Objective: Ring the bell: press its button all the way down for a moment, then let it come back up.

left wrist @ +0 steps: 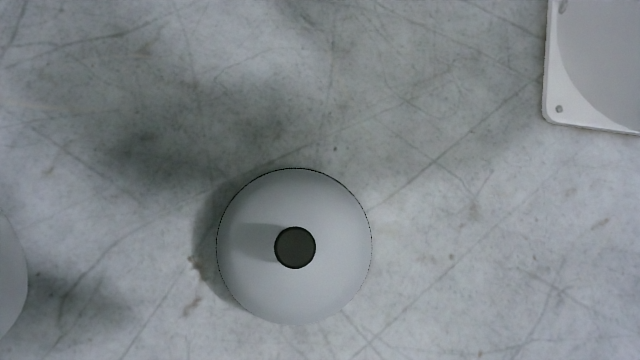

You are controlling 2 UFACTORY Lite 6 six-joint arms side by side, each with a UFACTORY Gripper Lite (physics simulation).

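Places are measured from the left arm's base along level axes (x left, y back, z up), in millimetres.
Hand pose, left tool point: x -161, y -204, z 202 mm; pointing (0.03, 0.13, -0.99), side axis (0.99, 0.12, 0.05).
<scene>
After its pixels a point has its place.
The bell (330, 285) @(y -169, x -184, z 39 mm) is a smooth light grey dome, seen from above a little below the middle of the left wrist view. Its round dark button (295, 247) @(y -152, x -203, z 66 mm) stands at the centre of the dome and casts a soft shadow to the left across it. Nothing is seen touching the button. From straight above, I cannot tell how high the button stands. The fingers of my left gripper do not show in this view, and my right gripper does not show either.
A white base plate (575, 112) @(y -55, x -47, z 5 mm) with screw holes and a rounded grey part on it stands at the upper right. A pale rounded part (10, 275) cuts into the left edge; I cannot tell what it belongs to. The table (450, 200) @(y -116, x -116, z 0 mm) has a grey marbled top.
</scene>
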